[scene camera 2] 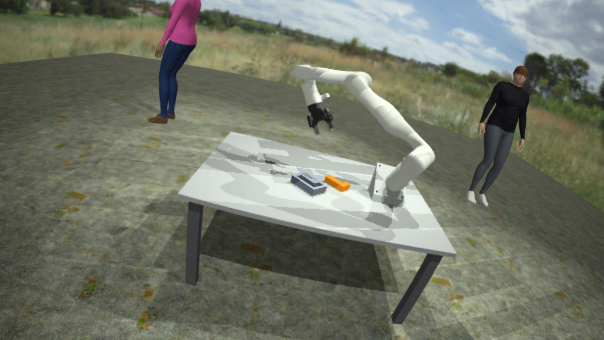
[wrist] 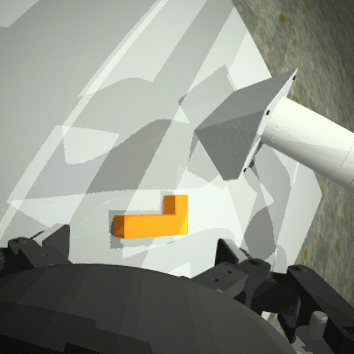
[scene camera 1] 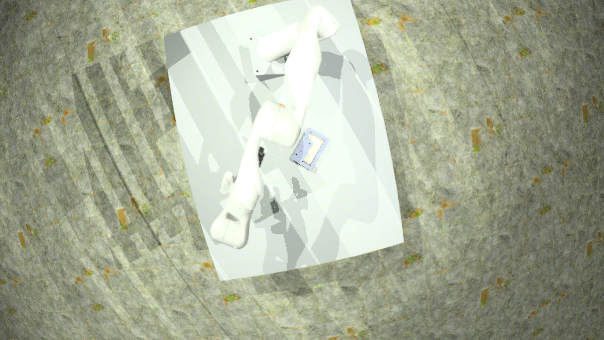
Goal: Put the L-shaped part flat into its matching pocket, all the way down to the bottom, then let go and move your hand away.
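Where they show: gripper, fingertip midpoint: (scene camera 2: pixel 324 132) (wrist: pixel 142 248); arm's base, link origin: (scene camera 2: pixel 393 182) (wrist: pixel 271 119) (scene camera 1: pixel 267 51).
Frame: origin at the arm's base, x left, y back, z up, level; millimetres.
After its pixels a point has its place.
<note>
The orange L-shaped part (scene camera 2: pixel 336 183) @(x 39, y -274, z -69 mm) (wrist: pixel 150 226) @(x 11, y -288, z -64 mm) lies on the table between the pocket block and the robot's base. In scene camera 1 the arm hides most of it. The blue-grey block (scene camera 1: pixel 302 149) @(x 81, y -399, z -57 mm) (scene camera 2: pixel 301 186) @(x 146, y -429, z -80 mm) with the L-shaped pocket stands beside it, and its pocket looks empty. The block does not show in the wrist view. My gripper (scene camera 2: pixel 324 130) @(x -74, y -391, z 126 mm) (wrist: pixel 142 248) @(x -74, y -391, z 126 mm) is wide open with nothing between its fingers. It hangs high above the table, well clear of the part and the block. In scene camera 1 the fingertips are hidden under the arm.
The table (scene camera 1: pixel 360 220) @(x 280, y -725, z -94 mm) (scene camera 2: pixel 240 197) @(x 362, y -644, z -94 mm) carries the robot's base with its angled grey mount (scene camera 2: pixel 376 181) @(x 20, y -90, z -13 mm) (wrist: pixel 235 125) @(x -38, y -101, z -5 mm), near the part. A person in a pink top (scene camera 2: pixel 183 25) and a person in a black top (scene camera 2: pixel 507 107) stand on the floor beyond the table.
</note>
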